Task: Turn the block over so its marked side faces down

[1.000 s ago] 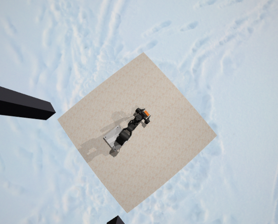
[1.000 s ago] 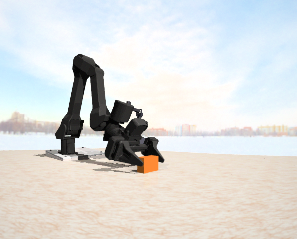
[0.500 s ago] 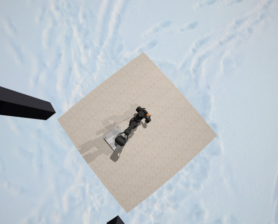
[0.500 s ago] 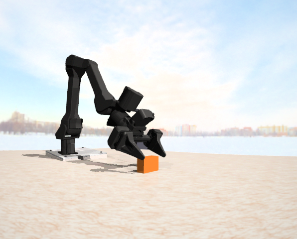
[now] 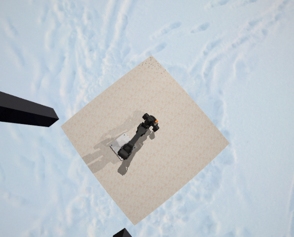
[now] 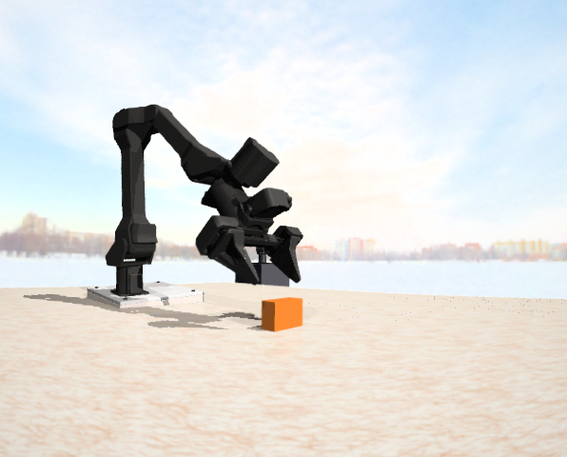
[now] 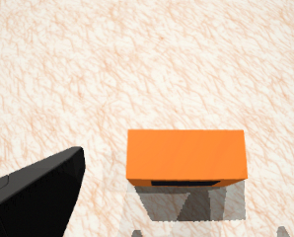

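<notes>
Right now my gripper tip is 40 mm above the orange block.
</notes>
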